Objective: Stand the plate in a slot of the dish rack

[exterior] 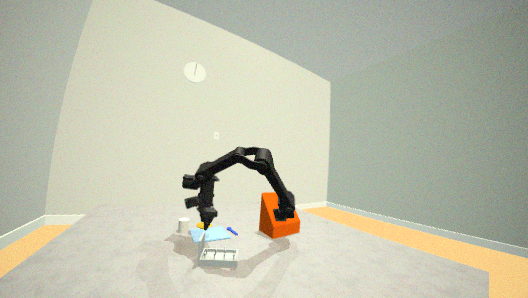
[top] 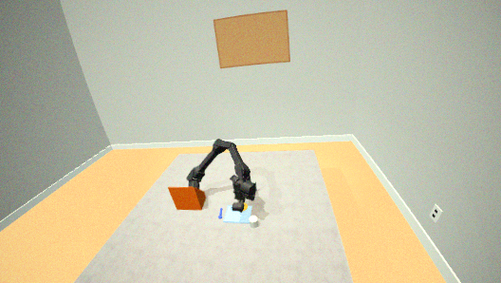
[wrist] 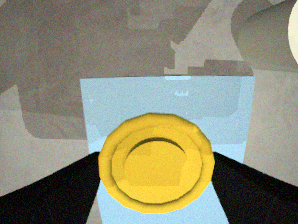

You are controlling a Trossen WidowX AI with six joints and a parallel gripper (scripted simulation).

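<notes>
The light blue mat lies 4 cm below my gripper tip, 3 cm behind it and 1 cm to the right of it. Round my gripper tip: white cup 8 cm to the right, 8 cm ahead, 1 cm below; small blue utensil 13 cm behind, 4 cm below, 2 cm to the right; yellow plate 1 cm above.
</notes>
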